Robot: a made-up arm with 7 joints.
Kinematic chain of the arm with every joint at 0, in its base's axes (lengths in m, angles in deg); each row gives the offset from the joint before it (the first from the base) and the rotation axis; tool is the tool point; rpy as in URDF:
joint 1: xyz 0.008 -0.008 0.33 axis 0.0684 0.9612 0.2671
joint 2: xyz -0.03 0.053 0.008 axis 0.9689 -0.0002 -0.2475
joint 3: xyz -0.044 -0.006 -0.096 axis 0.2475 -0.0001 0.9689
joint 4: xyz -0.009 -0.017 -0.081 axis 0.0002 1 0
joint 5: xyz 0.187 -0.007 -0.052 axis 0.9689 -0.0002 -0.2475
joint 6: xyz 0.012 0.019 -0.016 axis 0.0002 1 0
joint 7: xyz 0 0.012 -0.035 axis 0.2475 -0.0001 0.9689
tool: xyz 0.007 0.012 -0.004 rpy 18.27 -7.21 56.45
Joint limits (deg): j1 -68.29..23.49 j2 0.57..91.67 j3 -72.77..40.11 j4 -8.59..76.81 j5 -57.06..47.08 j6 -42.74..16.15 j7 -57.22..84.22
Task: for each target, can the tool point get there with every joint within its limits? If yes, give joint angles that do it. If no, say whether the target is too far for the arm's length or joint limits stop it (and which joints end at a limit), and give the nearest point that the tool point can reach.
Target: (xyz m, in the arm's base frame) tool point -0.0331 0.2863 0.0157
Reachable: yes | joints -4.86 37.98 8.70 60.59 -26.67 6.39 60.24
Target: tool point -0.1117 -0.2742 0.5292
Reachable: no: joint limits stop it (at a limit: joint 1, joint 2, joint 4, joint 5, joint 6) | nearest point 0.1193 -0.2137 0.2942 | short by 0.335 m
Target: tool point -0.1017 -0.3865 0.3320
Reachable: no: joint limits stop it (at a limit: joint 1, joint 2, joint 3, joint 4, joint 5, joint 7) | nearest point -0.0952 -0.2239 0.1650 | short by 0.233 m
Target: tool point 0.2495 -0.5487 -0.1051
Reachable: no: too far | nearest point 0.1874 -0.2131 0.0757 | short by 0.386 m
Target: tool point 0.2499 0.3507 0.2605
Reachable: yes | joints -42.35 58.83 25.51 34.11 -38.16 -20.92 -5.82
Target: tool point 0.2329 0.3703 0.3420
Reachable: yes | joints -58.35 77.29 -15.74 51.37 20.52 1.09 5.03
